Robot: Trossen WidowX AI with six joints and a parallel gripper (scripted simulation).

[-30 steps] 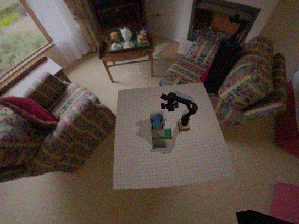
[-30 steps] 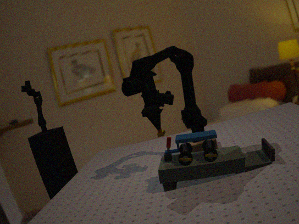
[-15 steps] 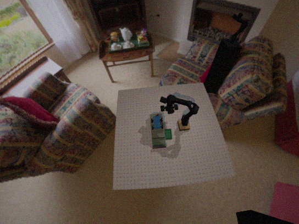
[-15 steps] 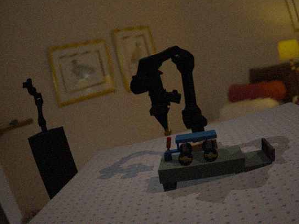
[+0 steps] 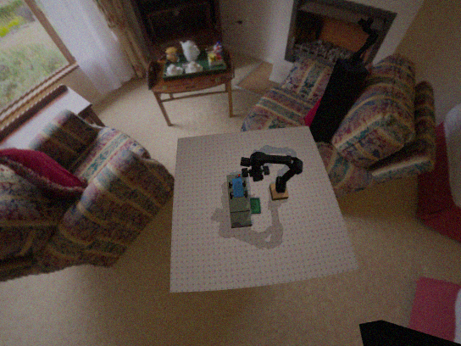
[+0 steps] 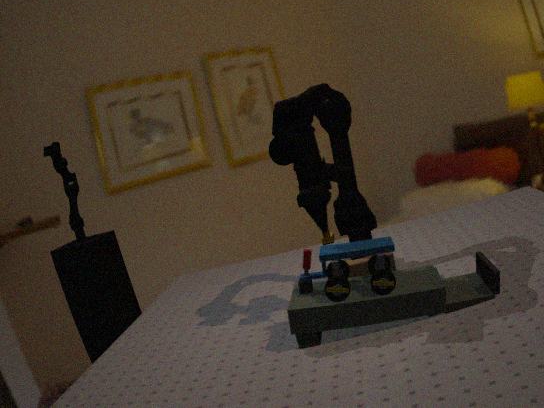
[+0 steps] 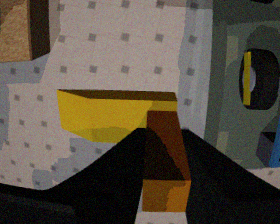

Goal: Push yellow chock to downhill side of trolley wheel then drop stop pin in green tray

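My gripper tip is now 11 cm short of the red-headed stop pin, 4 cm to the left of it and 4 cm above it. The rest, counted from my gripper tip: blue-topped trolley (13 cm ahead, 6 cm to the left, 6 cm below); then dark end wall (11 cm ahead, 32 cm to the left, 14 cm below); then yellow chock (2 cm behind, 1 cm below).
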